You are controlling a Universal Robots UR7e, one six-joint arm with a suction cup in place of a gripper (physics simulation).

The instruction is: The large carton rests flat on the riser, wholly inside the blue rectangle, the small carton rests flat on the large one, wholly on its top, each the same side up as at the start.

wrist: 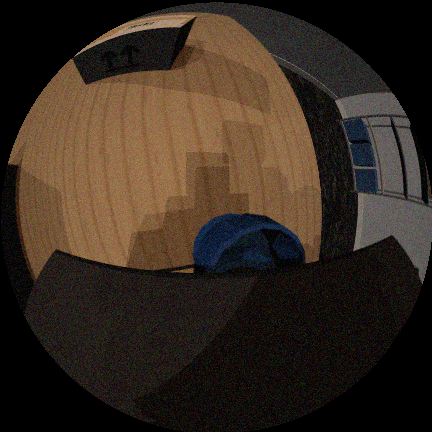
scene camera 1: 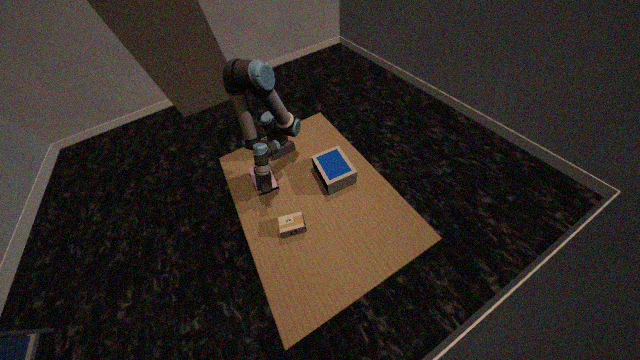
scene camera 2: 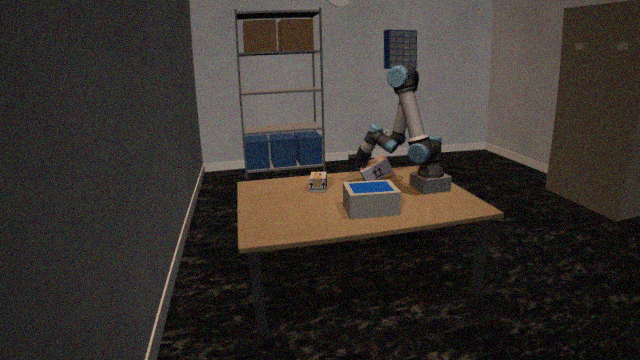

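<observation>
The large carton, pinkish with an orange band, is tilted and raised off the table behind the riser, held at my suction cup. The carton does not show in the wrist view, and the arm partly covers it in scene camera 1. The small carton, beige with up arrows, rests flat on the table, apart from my cup. The grey riser carries the blue rectangle on its top, with no carton on it.
The wooden table bears both the riser and the arm's grey base. A shelf rack and a blue wall cabinet are at the back wall. A tall brown cabinet stands at the right.
</observation>
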